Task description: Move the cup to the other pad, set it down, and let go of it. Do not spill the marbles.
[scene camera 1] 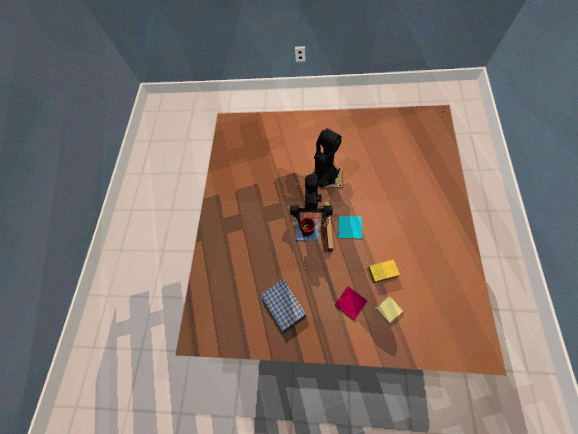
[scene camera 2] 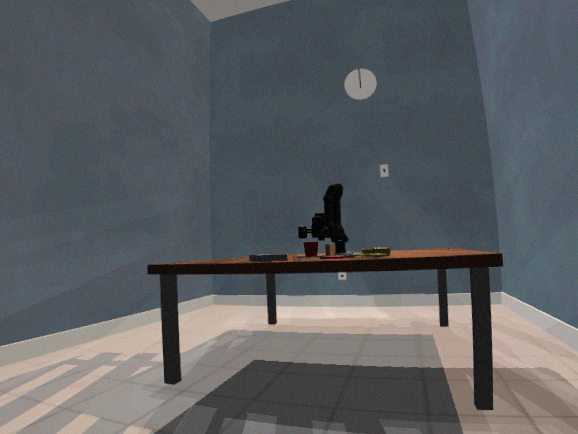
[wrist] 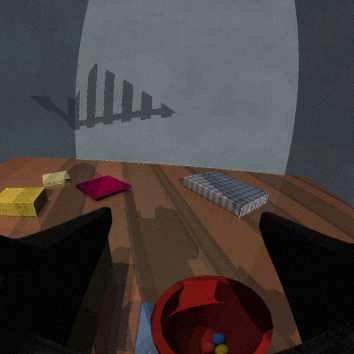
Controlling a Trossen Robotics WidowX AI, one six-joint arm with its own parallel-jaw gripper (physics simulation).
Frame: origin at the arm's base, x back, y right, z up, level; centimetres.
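Seen in the pictures: gripper, fingertip midpoint: (scene camera 1: 310, 228) (scene camera 2: 312, 232) (wrist: 187, 218); arm's base, link origin: (scene camera 1: 328, 177) (scene camera 2: 340, 252).
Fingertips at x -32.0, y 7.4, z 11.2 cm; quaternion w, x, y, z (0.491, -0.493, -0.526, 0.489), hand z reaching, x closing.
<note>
Offsets run from my fingertips to a thing's top centre. "*": to the spot under its first point.
A red cup {dx +3.7, dy +2.1, dz -4.7 cm} (scene camera 1: 307, 226) (scene camera 2: 311, 249) (wrist: 192, 294) stands upright on the blue pad {dx +3.7, dy +2.3, dz -11.8 cm} (scene camera 1: 300, 237) (wrist: 143, 332). Marbles {dx +2.9, dy +3.8, dz -9.9 cm} (wrist: 218, 339), among them a blue, a yellow and a red one, lie inside it. My gripper (scene camera 1: 312, 220) (scene camera 2: 316, 233) (wrist: 187, 218) is open and empty. It is just above and behind the cup, with its fingers spread to either side; the cup shows low in the wrist view, a little right of the middle between the fingers. The cyan pad {dx +5.8, dy -18.0, dz -11.8 cm} (scene camera 1: 350, 227) lies to the right in the first scene view, with no cup on it.
A wooden bar {* dx -3.5, dy -8.7, dz -6.3 cm} (scene camera 1: 330, 241) (scene camera 2: 330, 249) stands between the two pads. Farther out lie a yellow block {dx -14.7, dy -32.1, dz -9.2 cm} (scene camera 1: 384, 270) (wrist: 22, 201), a magenta square {* dx -29.2, dy -18.1, dz -11.3 cm} (scene camera 1: 351, 303) (wrist: 103, 187), a pale yellow block {dx -30.6, dy -33.7, dz -11.0 cm} (scene camera 1: 389, 310) (wrist: 56, 178) and a blue checked slab {dx -31.5, dy +11.1, dz -9.7 cm} (scene camera 1: 283, 305) (wrist: 225, 192).
</note>
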